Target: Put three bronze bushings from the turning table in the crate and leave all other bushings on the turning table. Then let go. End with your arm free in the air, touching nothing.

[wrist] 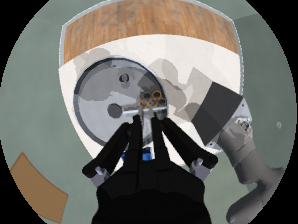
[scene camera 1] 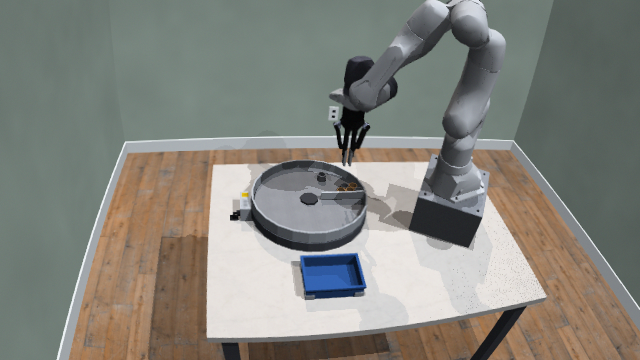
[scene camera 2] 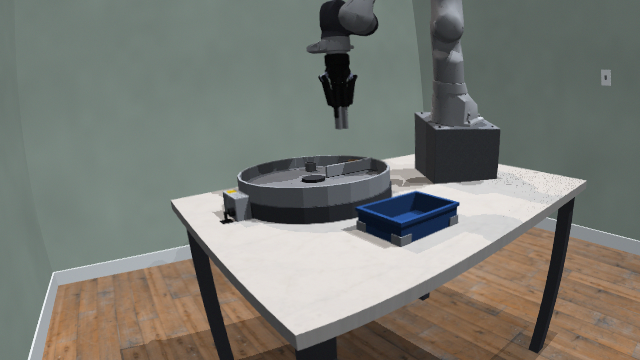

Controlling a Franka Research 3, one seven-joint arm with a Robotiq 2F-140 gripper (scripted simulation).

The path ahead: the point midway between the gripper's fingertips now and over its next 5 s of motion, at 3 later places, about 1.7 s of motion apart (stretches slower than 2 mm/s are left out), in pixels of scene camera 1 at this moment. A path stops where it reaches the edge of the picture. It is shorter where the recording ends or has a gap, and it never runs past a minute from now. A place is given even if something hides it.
The gripper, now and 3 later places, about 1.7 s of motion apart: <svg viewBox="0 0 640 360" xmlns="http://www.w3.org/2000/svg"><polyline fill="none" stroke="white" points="346,164 343,169 339,179 341,181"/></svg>
